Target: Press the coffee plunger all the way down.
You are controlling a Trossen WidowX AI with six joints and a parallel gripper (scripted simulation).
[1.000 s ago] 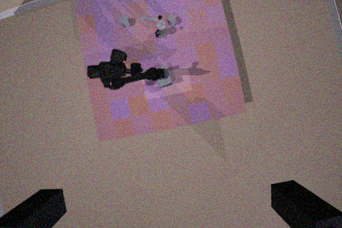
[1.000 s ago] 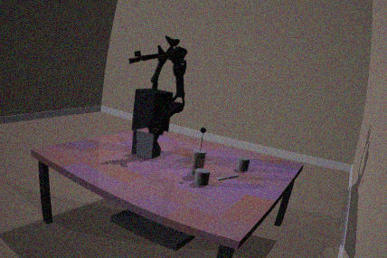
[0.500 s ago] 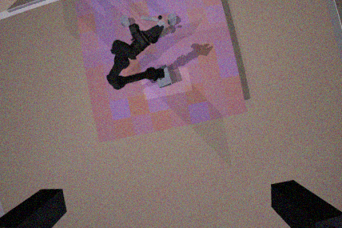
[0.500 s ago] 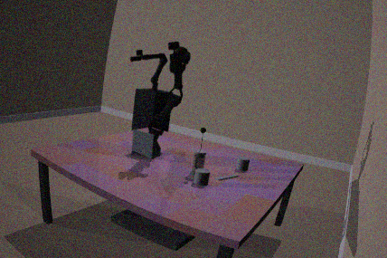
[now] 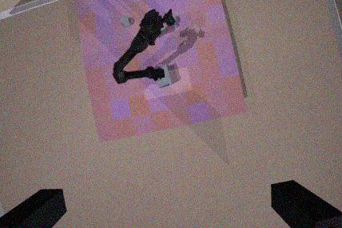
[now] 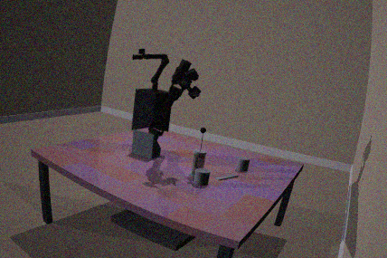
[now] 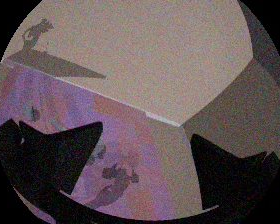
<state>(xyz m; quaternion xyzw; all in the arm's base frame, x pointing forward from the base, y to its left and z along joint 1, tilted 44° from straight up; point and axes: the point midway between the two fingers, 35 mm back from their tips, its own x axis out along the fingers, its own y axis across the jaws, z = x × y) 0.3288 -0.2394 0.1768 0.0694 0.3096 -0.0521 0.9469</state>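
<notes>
The coffee press is 310 mm below my gripper tip, 60 mm ahead of it and 40 mm to the left of it.
</notes>
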